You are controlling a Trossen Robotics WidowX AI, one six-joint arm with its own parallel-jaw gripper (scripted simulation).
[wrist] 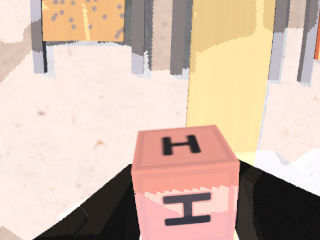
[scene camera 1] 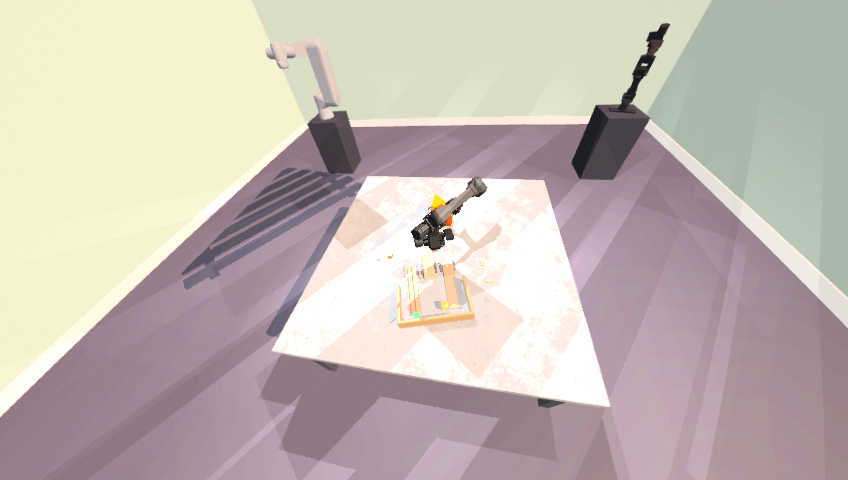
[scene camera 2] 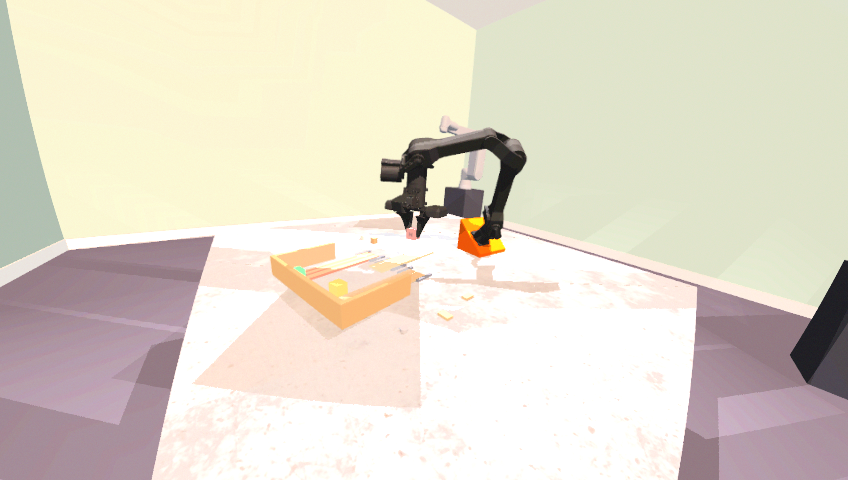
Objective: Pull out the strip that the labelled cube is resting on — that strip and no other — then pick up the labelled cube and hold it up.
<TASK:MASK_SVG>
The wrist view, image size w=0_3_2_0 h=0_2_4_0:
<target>gripper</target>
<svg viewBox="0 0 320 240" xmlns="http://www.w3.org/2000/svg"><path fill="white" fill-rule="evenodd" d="M132 164L128 164L127 167L121 169L113 179L107 181L100 189L97 189L96 193L93 193L84 203L81 203L79 207L68 213L68 216L63 217L63 220L57 221L55 225L52 225L49 229L47 228L47 231L41 232L39 236L32 240L140 240L141 232L139 220L137 220L135 192L133 192L131 175ZM237 159L240 161L239 187L237 187L235 229L236 235L239 236L240 240L320 240L319 195L316 195L316 193L313 195L312 192L296 187L295 184L288 183L288 181L281 179L281 177L273 176L271 173L264 171L264 169L261 171L261 169L253 167L252 164Z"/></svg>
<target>pink cube marked h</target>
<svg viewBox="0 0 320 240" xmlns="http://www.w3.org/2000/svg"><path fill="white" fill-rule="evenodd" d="M216 124L141 129L141 131L137 132L131 175L133 192L135 192L137 220L139 220L139 228L143 240L233 240L236 224L240 161L237 160L235 153L229 148L228 141L225 140L223 133L221 133Z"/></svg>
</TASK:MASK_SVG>
